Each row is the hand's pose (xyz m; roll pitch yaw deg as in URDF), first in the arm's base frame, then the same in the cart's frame.
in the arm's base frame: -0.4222 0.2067 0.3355 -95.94 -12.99 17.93
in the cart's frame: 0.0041 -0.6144 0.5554 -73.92 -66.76 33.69
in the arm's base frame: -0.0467 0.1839 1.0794 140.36 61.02 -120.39
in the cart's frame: -0.0426 -1.0896 1.2387 -90.95 56.55 32.69
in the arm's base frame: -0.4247 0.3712 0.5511 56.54 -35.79 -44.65
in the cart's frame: -0.1903 -0.6585 0.7393 124.83 -31.77 -54.31
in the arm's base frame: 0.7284 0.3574 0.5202 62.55 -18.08 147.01
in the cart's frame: 0.5900 -0.4243 1.5561 14.83 11.74 -178.41
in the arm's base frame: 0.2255 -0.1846 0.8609 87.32 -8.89 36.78
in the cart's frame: 0.4587 -1.1288 1.1698 71.39 -63.44 79.08
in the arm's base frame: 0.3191 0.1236 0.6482 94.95 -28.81 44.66
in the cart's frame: 0.4146 -0.7515 1.2387 30.42 -75.00 133.10
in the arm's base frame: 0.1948 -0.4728 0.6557 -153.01 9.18 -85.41
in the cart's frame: 0.7048 -1.1816 0.9192 -96.60 24.65 -35.83
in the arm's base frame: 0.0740 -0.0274 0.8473 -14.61 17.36 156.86
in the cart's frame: 0.2658 -1.0425 1.1133 -73.91 41.32 156.71
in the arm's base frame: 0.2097 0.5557 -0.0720 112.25 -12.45 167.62
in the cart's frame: 0.3692 0.0329 0.9226 74.10 29.42 -166.95
